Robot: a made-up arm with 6 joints. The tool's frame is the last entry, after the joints.
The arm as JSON. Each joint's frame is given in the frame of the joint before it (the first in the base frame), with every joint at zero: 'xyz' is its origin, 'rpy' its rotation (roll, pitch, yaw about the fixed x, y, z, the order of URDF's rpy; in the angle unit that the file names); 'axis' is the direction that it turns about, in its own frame. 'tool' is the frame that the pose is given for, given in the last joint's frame.
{
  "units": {
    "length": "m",
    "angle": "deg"
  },
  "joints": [
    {
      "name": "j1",
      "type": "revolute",
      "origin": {
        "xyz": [
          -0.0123,
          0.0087,
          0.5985
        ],
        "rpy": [
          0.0,
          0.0,
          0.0
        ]
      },
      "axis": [
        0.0,
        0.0,
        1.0
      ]
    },
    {
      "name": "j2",
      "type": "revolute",
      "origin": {
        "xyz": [
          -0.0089,
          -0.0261,
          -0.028
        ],
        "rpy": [
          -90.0,
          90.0,
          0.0
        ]
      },
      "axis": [
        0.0,
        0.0,
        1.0
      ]
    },
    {
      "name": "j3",
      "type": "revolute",
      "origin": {
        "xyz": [
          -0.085,
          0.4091,
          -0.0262
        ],
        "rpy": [
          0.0,
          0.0,
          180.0
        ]
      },
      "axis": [
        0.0,
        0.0,
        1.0
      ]
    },
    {
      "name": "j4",
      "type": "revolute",
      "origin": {
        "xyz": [
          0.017,
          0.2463,
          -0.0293
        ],
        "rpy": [
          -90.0,
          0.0,
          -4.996
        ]
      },
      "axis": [
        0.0,
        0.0,
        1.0
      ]
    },
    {
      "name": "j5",
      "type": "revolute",
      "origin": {
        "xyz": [
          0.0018,
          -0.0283,
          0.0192
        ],
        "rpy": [
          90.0,
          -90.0,
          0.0
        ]
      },
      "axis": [
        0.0,
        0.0,
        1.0
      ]
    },
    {
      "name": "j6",
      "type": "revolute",
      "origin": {
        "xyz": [
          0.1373,
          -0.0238,
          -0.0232
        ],
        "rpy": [
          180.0,
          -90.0,
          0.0
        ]
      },
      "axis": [
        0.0,
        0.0,
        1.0
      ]
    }
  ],
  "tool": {
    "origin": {
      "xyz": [
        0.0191,
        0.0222,
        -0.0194
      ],
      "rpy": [
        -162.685,
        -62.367,
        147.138
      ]
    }
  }
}
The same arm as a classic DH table. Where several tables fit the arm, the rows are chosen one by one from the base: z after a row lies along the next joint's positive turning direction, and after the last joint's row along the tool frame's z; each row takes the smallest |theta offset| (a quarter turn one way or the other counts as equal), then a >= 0, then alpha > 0; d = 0 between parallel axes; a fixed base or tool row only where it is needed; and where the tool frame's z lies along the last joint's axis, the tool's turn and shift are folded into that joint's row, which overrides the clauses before.
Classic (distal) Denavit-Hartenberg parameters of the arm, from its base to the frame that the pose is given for. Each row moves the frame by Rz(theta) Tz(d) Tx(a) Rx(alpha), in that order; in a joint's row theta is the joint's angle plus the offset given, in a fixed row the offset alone. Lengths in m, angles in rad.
base (fixed): d 0  theta_offset -0.6156  a -0.0151  alpha 0
j1: d 0.5705  theta_offset 0.6156  a -0.0089  alpha -1.5708
j2: d 0  theta_offset 0.2049  a -0.4178  alpha 0
j3: d -0.0816  theta_offset 1.2787  a 0.0045  alpha 1.5708
j4: d 0.266  theta_offset 0  a -0.0018  alpha -1.5708
j5: d 0.0051  theta_offset 0  a -0.0238  alpha 1.5708
j6: d 0.1113  theta_offset -0.2352  a -0.026  alpha 2.0295
tool (fixed): d -0.0149  theta_offset 1.7254  a 0  alpha 0

